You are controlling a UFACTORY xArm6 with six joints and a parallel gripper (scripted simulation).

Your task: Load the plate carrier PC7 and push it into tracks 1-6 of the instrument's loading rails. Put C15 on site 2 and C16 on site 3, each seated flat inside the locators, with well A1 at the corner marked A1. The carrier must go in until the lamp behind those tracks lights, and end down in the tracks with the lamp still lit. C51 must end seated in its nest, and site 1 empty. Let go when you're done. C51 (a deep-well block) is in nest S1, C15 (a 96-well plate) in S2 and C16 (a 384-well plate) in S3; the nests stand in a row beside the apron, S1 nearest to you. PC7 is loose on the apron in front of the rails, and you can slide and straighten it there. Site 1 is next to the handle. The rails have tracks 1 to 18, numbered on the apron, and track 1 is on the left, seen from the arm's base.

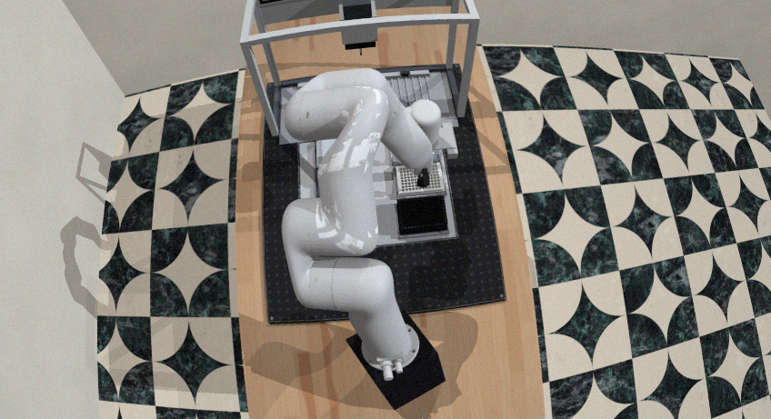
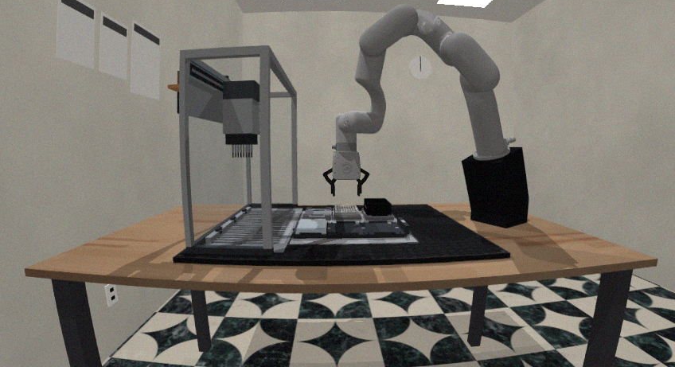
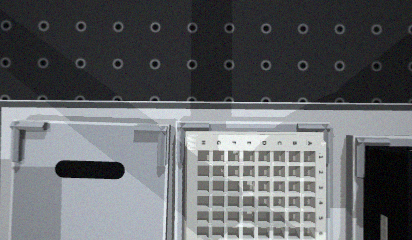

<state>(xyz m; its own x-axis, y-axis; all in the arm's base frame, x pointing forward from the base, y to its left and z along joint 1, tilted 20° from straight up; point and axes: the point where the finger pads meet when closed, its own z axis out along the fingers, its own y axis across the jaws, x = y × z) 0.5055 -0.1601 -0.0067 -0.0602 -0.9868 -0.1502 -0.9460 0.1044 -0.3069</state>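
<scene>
The 96-well plate C15 is 6 cm below my hand. The rest, counted from my hand: grey apron (13 cm to the left, 8 cm below, 1 cm ahead); then nest S2 (8 cm below); then nest S3 (10 cm ahead, 8 cm below, 1 cm to the right).
</scene>
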